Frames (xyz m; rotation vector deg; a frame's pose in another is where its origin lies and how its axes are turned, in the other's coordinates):
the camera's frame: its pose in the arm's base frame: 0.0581 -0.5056 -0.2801 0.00 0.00 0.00
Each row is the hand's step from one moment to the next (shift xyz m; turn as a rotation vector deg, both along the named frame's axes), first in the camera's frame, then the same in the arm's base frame.
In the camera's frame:
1: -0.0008 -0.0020 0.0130 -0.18 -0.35 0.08
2: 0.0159 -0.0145 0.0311 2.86 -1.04 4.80
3: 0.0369 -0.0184 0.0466 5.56 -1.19 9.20
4: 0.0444 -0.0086 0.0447 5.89 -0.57 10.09
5: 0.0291 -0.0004 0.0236 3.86 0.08 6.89
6: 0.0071 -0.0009 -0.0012 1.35 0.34 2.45
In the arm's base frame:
1: -0.0008 -0.0020 0.0130 -0.18 -0.35 0.08
2: 0.0159 -0.0145 0.0311 2.86 -1.04 4.80
3: 0.0369 -0.0184 0.0466 5.56 -1.19 9.20
4: 0.0444 -0.0086 0.0447 5.89 -0.57 10.09
5: 0.0291 -0.0004 0.0236 3.86 0.08 6.89
6: 0.0071 -0.0009 -0.0012 1.35 0.34 2.45

